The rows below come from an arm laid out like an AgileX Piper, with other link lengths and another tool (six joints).
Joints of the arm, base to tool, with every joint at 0 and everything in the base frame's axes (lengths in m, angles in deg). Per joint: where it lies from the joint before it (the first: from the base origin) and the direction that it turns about. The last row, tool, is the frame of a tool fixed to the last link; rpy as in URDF.
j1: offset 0 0 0.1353 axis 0 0 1
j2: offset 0 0 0 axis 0 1 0
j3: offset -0.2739 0 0.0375 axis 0 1 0
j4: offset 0.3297 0 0.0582 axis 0.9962 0 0.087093
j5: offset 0 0 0 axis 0 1 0
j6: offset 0.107 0 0.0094 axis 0.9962 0 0.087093
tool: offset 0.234 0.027 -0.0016 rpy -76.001 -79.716 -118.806
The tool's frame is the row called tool.
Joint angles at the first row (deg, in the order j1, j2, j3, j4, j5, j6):
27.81, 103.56, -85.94, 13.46, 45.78, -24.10
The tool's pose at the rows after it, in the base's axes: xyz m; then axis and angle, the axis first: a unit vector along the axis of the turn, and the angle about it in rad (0 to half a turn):
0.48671, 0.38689, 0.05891, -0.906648, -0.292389, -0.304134, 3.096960
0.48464, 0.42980, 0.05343, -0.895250, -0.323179, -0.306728, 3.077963
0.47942, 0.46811, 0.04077, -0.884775, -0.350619, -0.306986, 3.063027
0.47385, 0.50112, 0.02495, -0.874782, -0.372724, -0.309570, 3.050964
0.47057, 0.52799, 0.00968, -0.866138, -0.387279, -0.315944, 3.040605
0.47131, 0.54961, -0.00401, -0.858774, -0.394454, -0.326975, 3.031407
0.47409, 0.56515, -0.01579, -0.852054, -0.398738, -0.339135, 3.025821
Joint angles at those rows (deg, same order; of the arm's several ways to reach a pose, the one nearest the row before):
31.30, 108.79, -93.43, 13.44, 46.91, -24.48
34.62, 114.61, -100.55, 13.42, 47.93, -24.89
37.59, 120.30, -106.81, 13.38, 48.50, -25.33
40.13, 125.35, -111.76, 13.35, 48.12, -25.79
42.10, 129.46, -115.32, 13.32, 46.80, -26.17
43.51, 132.70, -117.61, 13.32, 44.46, -26.49
44.45, 135.11, -118.87, 13.30, 41.87, -26.99

